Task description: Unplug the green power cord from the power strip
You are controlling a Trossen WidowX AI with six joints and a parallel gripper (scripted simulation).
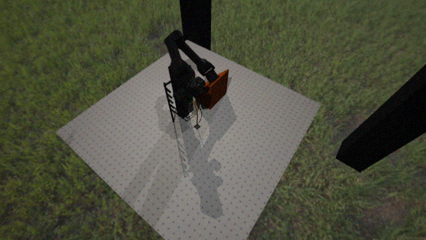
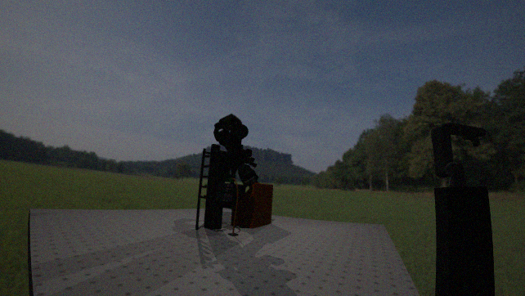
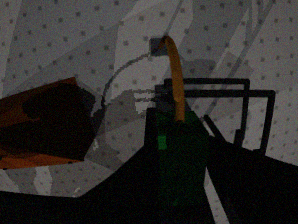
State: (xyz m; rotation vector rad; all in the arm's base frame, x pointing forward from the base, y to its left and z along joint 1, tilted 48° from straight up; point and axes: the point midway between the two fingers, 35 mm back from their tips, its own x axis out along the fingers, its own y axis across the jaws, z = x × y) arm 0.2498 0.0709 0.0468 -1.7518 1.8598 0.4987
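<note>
My gripper tip is now 3 cm to the left of the green plug.
</note>
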